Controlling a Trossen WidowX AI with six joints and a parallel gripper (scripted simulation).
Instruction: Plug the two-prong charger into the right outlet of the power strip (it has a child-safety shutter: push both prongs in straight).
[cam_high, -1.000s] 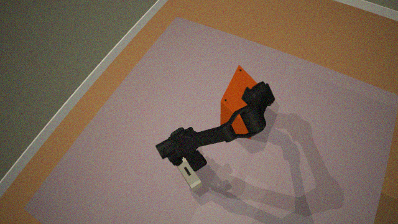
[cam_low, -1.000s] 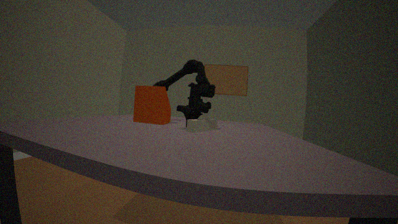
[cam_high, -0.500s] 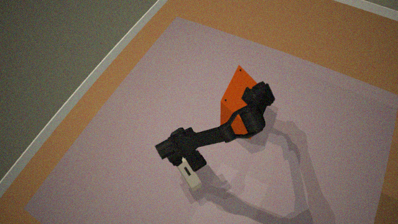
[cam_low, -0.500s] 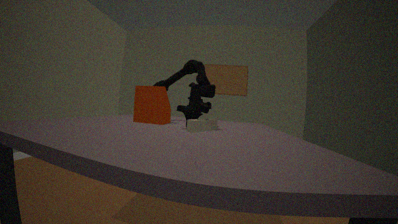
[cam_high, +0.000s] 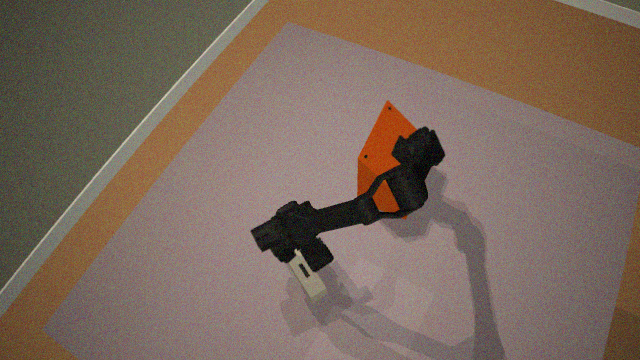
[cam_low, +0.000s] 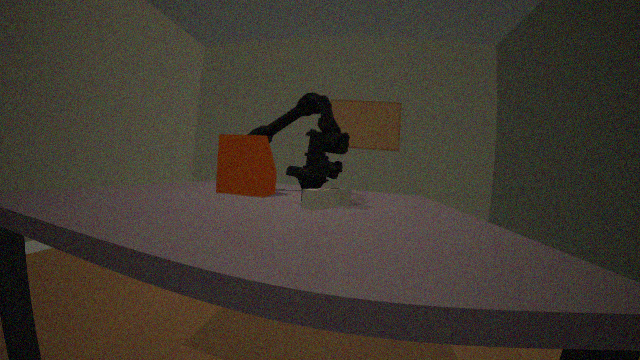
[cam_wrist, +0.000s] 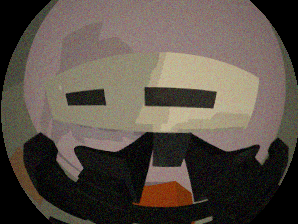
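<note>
Now: the dark two-prong charger 10 mm to the right of my gripper tip, 10 mm ahead of it and 10 mm above it.
</note>
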